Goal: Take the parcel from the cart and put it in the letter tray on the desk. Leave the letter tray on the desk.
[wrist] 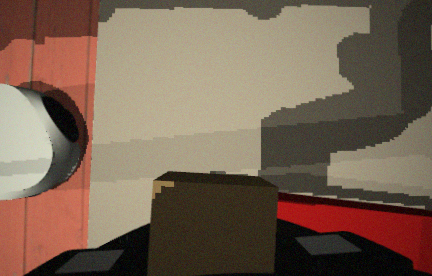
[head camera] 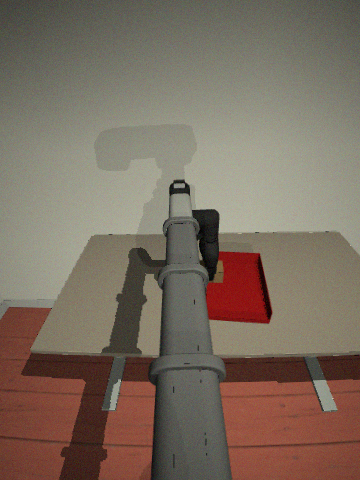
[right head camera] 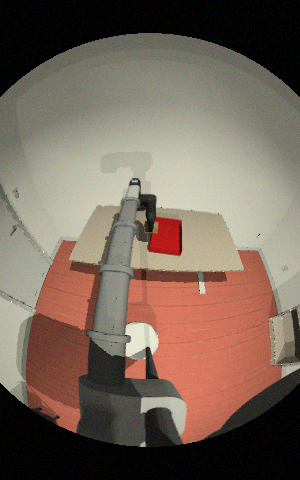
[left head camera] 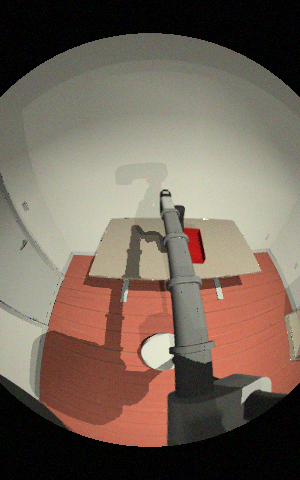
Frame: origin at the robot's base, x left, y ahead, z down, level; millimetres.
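Seen in the pictures: gripper, fingertip midpoint: [wrist: 210, 237] [right head camera: 149, 228]; robot's base at its link origin: [right head camera: 138, 339] [left head camera: 161, 350].
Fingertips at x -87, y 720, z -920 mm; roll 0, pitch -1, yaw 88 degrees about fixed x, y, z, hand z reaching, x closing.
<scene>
Offsets run from my fingertips to a thing's top centre. Level surfaces: height alone.
The brown box-shaped parcel {dx -7, dy +0, dz -39 mm} [head camera: 219, 272] [right head camera: 155, 228] [wrist: 212, 225] is held in my gripper [head camera: 212, 278] [wrist: 210, 237], with a dark finger at each side of it in the wrist view. In the head view and the right head view the parcel overlaps the back left part of the red letter tray {dx -145, dy +134, dz +158 mm} [head camera: 240, 297] [left head camera: 198, 248] [right head camera: 169, 242] [wrist: 360, 220]. Its height above the tray is hard to tell. The tray lies on the beige desk {dz +228 mm} [head camera: 310, 300] [left head camera: 227, 250] [right head camera: 210, 245] [wrist: 175, 90]. The arm hides the tray's left side in the head view. In the left head view the arm hides the parcel.
My telescoping arm [head camera: 187, 320] [left head camera: 187, 305] [right head camera: 114, 300] reaches across the desk's front edge. A wall stands behind the desk. A white round object [left head camera: 158, 351] [right head camera: 142, 341] [wrist: 22, 142] is in front of the desk. A beige box-like piece [right head camera: 279, 340] stands at the far right.
</scene>
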